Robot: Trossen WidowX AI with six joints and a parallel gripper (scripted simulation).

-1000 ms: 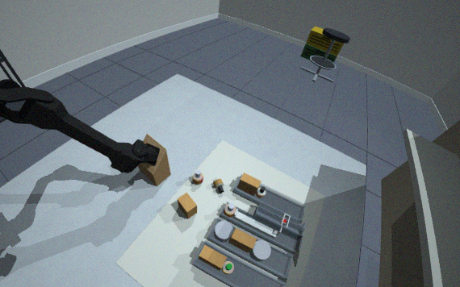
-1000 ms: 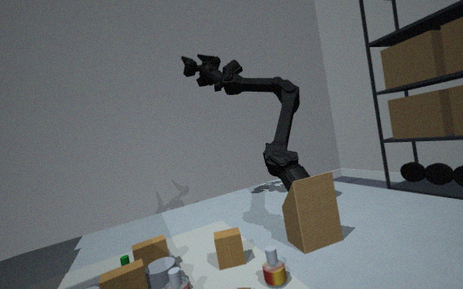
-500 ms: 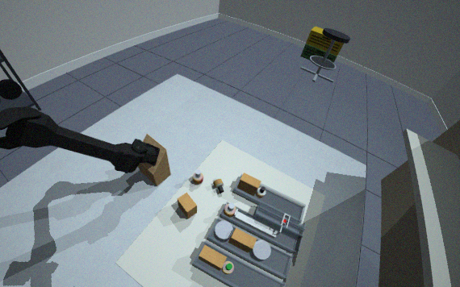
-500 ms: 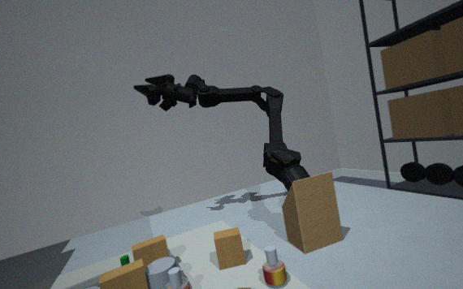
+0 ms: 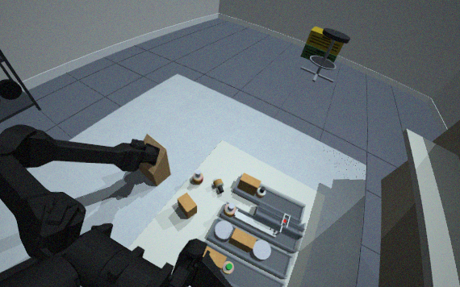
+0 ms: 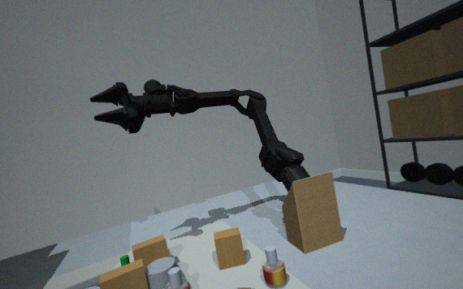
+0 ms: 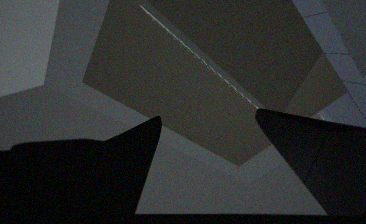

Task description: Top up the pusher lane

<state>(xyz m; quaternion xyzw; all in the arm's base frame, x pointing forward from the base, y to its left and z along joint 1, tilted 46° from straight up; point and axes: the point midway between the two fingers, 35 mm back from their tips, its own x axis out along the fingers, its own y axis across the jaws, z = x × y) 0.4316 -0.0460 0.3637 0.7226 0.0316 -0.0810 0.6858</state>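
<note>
The tan box is 220 mm behind my gripper tip, 220 mm to the left of it and 390 mm below it. The rest, counted from my gripper tip: pusher plate (20 mm ahead, 320 mm to the left, 380 mm below); red mark (100 mm ahead, 330 mm to the left, 360 mm below).
</note>
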